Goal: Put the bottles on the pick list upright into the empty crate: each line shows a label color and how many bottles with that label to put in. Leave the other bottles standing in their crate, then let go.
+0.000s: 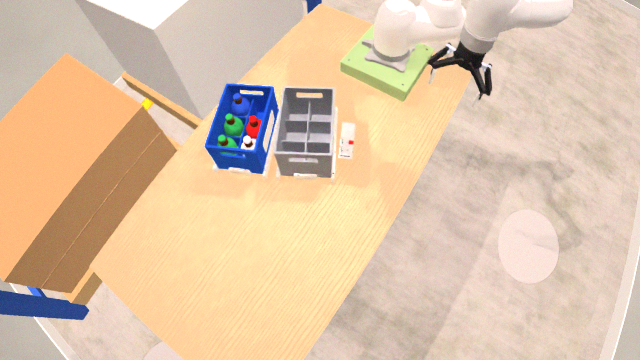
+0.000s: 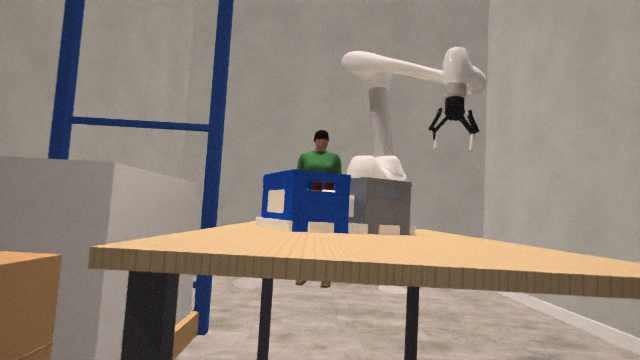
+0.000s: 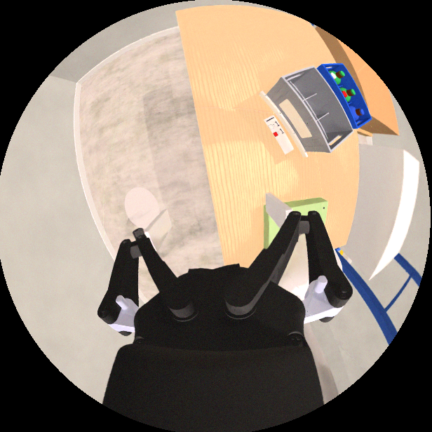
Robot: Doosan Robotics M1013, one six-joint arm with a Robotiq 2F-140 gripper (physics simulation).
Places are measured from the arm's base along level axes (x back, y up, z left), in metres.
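Pixels of known places: gripper, fingertip midpoint: [image 1: 452, 92] [image 2: 453, 148]; arm's base at its link origin: [image 1: 390, 53].
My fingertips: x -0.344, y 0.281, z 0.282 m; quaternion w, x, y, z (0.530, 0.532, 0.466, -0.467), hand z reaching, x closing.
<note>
For each thing: its top centre in the pictures, then the offset to it from my fingertips. Level surfaces: height alone.
- blue crate at its top centre: [image 2: 304, 174] [image 1: 239, 115] dx -0.261, dy -0.175, dz -0.635 m
- grey crate at its top centre: [image 1: 305, 118] [image 2: 364, 181] dx -0.181, dy -0.175, dz -0.416 m
- pick list at its top centre: [image 1: 347, 139] dx -0.105, dy -0.348, dz -0.291 m
- wooden table at its surface level: dy -0.350 m
The blue crate [image 1: 235, 162] [image 2: 320, 210] [image 3: 363, 120] holds upright bottles: a blue one [image 1: 240, 106] at the back left, two green ones [image 1: 233, 126] [image 1: 226, 144] in front of it, a red one [image 1: 253, 129] and a white one [image 1: 247, 143] on the right. The grey crate [image 1: 320, 168] [image 2: 390, 212] [image 3: 280, 91] stands beside it with empty compartments. The pick list [image 1: 347, 140] [image 3: 279, 135] lies by the grey crate; a red square shows, its other marks are too small to read. My gripper [image 1: 454, 89] [image 2: 453, 143] [image 3: 216, 209] is open and empty, high up and away from both crates.
The arm stands on a green base plate [image 1: 375, 77] [image 3: 315, 206] on the wooden table [image 1: 240, 240] [image 2: 350, 255] [image 3: 225, 60]. A large cardboard box [image 1: 65, 150] and a grey block [image 1: 200, 55] are beside the table. A person in green [image 2: 320, 161] stands behind it.
</note>
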